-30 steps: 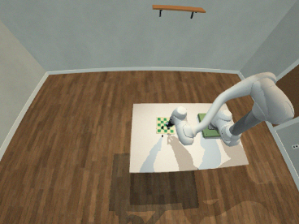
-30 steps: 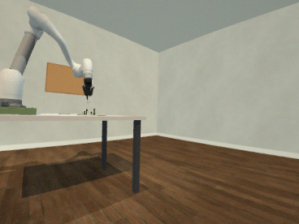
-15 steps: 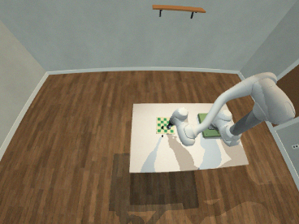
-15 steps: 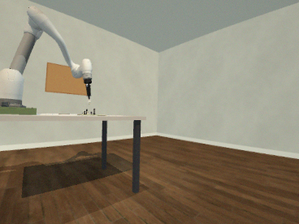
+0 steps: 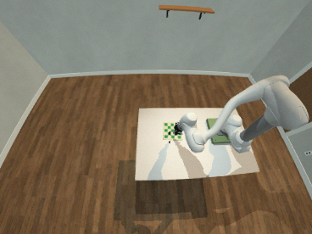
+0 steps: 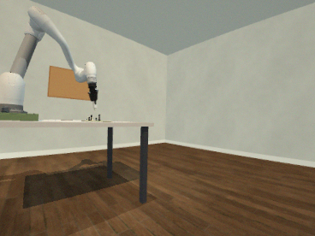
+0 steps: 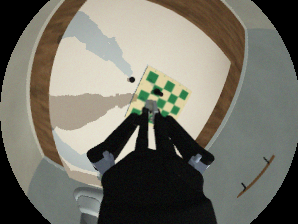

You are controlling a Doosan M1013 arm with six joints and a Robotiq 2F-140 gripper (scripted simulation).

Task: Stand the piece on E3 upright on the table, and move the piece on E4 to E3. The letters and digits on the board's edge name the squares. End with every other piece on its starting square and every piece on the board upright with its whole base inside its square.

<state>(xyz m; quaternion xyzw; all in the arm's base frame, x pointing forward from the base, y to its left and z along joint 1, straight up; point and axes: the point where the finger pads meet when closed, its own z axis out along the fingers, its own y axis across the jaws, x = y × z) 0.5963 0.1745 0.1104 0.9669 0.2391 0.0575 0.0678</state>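
The dark piece lies 3 cm ahead of my hand, 7 cm to the left of it and 14 cm below it. Round my hand: green-and-white chessboard: 1 cm ahead, 8 cm to the right, 15 cm below; then pale piece: 3 cm below.
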